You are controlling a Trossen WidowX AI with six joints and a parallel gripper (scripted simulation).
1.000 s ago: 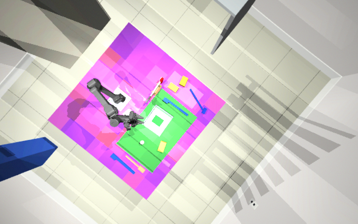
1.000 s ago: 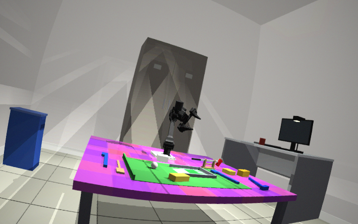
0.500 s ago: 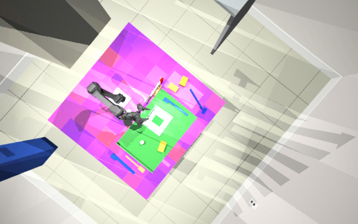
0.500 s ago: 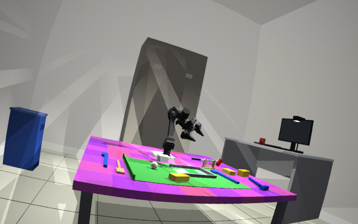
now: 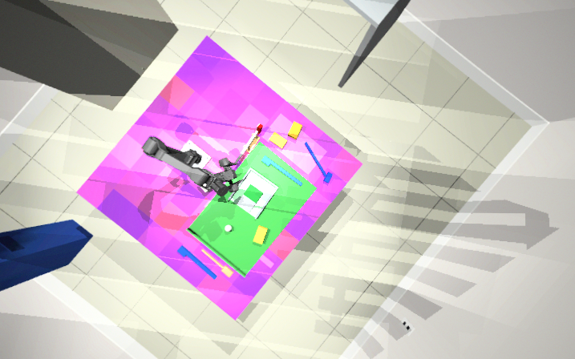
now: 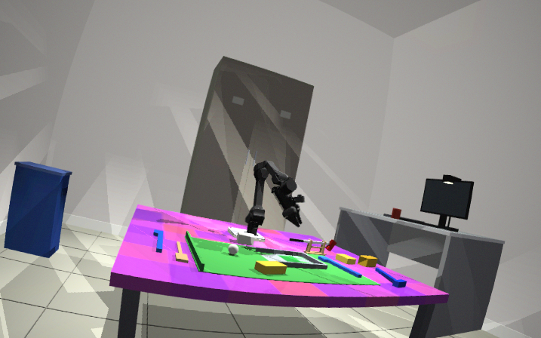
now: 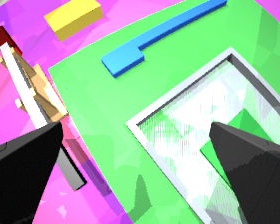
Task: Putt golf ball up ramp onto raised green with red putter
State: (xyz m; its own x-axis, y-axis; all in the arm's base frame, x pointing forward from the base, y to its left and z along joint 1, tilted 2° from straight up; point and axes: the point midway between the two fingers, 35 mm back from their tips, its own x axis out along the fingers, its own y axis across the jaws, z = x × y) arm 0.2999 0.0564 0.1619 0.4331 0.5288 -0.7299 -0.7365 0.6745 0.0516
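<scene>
My gripper tip is now 180 mm to the right of the wooden stand, 120 mm above it and 60 mm past it. Round my gripper tip: green mat: 190 mm to the right, 150 mm below, 150 mm ahead; white golf ball: 360 mm to the right, 130 mm below, 80 mm ahead; blue putter: 380 mm ahead, 280 mm to the left, 140 mm below.
</scene>
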